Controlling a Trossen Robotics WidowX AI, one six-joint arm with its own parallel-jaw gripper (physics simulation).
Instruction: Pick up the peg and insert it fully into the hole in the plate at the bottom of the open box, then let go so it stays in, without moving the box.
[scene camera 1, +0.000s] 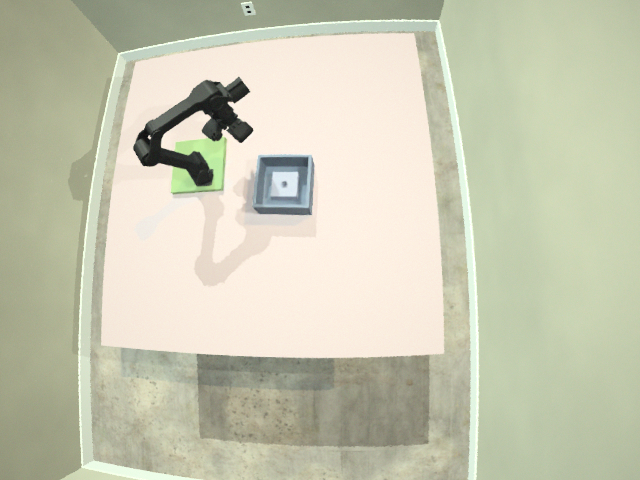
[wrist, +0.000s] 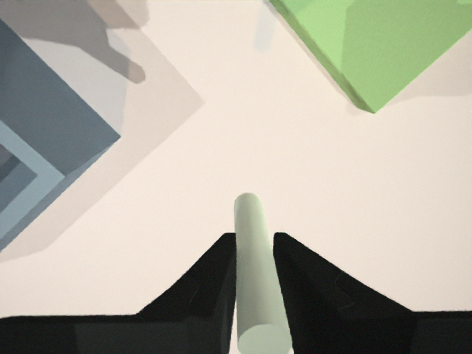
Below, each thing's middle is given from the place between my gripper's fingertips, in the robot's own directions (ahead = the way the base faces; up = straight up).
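Labels:
With the blue-grey box (scene camera 1: 263, 203) as my reference, my gripper is 160 mm short of it, 170 mm to the left of it and 110 mm above it. As for the light grey plate (scene camera 1: 285, 185), it is 160 mm ahead of my gripper, 170 mm to the right of it and 130 mm below it.

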